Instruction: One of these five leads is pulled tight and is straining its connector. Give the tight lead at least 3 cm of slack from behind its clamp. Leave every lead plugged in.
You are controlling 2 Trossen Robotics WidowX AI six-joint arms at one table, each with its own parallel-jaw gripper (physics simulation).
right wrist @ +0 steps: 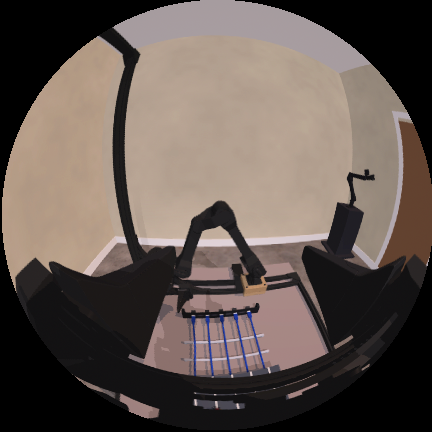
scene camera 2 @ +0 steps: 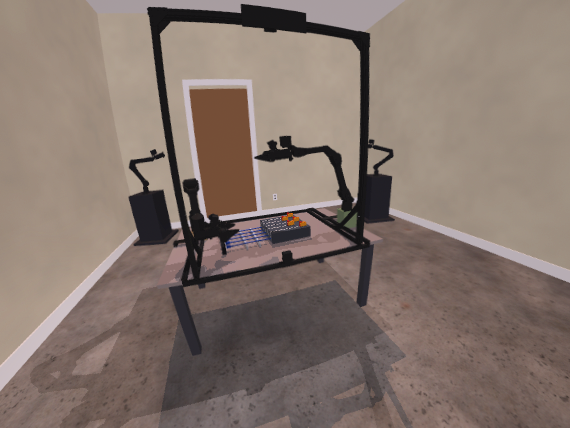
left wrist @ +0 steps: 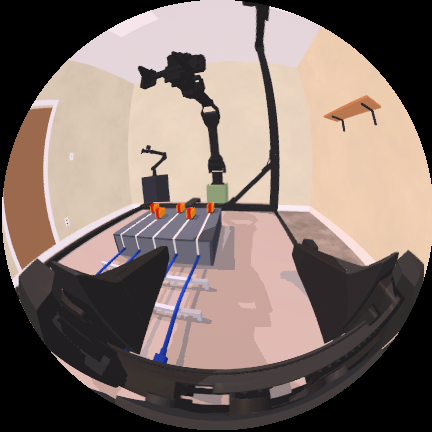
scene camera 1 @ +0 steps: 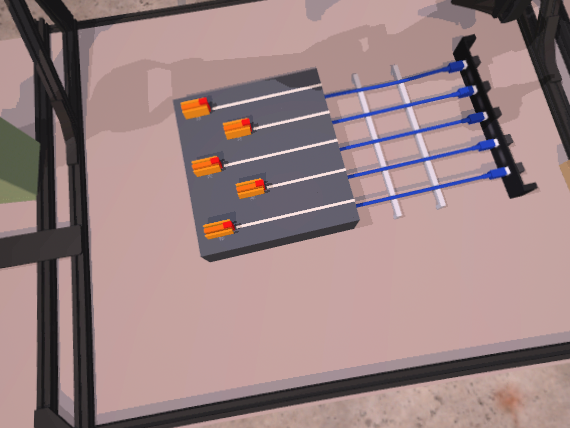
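Observation:
Five blue leads run side by side; the top lead bows slightly. All look plugged in, and I cannot tell which is tight. Their blue plugs, such as the lowest, meet a black rail. White stretches cross the dark grey block to orange-and-red pieces, such as the lowest. My left gripper is open and empty, above the table near the rail's upper end. My right gripper is open and empty, high above the block.
Two pale bars, one nearer the block and one nearer the rail, cross the blue leads. A green base block stands at one side, a tan base block at the other. Black frame beams border the table.

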